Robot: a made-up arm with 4 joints.
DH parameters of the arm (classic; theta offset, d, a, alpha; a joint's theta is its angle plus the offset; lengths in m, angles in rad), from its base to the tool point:
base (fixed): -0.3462 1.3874 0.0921 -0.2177
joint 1: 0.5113 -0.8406 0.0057 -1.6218
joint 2: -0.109 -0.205 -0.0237 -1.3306
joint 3: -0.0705 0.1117 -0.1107 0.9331
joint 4: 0 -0.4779 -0.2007 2.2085
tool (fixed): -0.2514 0.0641 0 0
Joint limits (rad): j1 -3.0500..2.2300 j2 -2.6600..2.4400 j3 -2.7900..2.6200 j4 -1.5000..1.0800
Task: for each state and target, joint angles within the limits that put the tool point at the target. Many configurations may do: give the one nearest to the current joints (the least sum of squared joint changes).
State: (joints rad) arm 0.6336 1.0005 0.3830 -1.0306
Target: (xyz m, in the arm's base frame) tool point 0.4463 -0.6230 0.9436
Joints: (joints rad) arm 1.2621 0.6791 0.6966 -1.0789
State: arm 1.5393 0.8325 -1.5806 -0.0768
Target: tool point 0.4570 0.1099 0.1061
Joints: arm 1.8741 1.4542 -1.4077 -0.6221
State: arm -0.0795 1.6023 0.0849 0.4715
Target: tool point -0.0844 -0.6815 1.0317
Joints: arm -0.7418 1.4074 0.1563 0.8217
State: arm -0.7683 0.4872 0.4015 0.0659
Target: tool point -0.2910 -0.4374 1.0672
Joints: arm -0.2311 0.4455 0.7304 0.4206
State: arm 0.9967 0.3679 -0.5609 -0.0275
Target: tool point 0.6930 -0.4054 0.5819
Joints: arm 0.6073 0.7311 -1.3127 0.2499
